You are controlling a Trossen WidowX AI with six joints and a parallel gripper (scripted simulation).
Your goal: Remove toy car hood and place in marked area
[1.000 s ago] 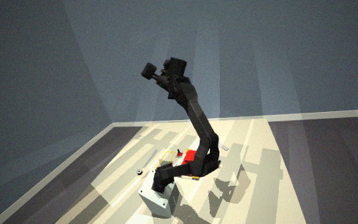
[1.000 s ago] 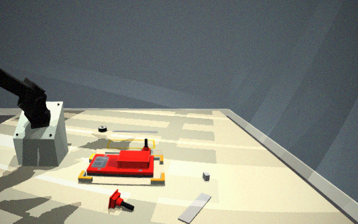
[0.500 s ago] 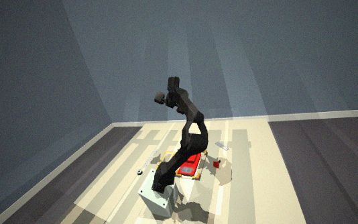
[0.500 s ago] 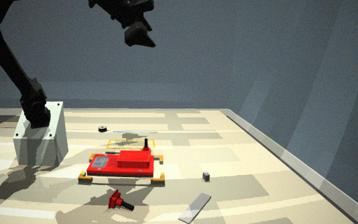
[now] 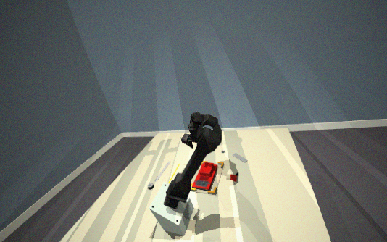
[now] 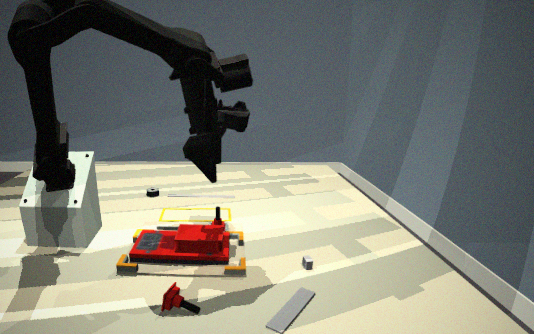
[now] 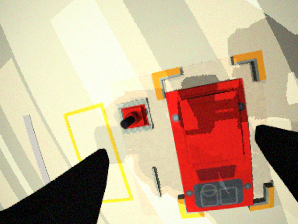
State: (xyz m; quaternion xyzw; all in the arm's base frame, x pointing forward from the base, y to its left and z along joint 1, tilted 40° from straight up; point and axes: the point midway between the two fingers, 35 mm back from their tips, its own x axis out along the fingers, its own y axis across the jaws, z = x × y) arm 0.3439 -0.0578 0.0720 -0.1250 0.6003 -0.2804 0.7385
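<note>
Now: the hood 13 cm below my gripper tip, 4 cm behind it and 3 cm to the right of it. From my gripper tip the other things lie so: grey strip 24 cm to the right, 17 cm below, 8 cm ahead; then black ring 34 cm to the left, 16 cm below, 15 cm behind.
</note>
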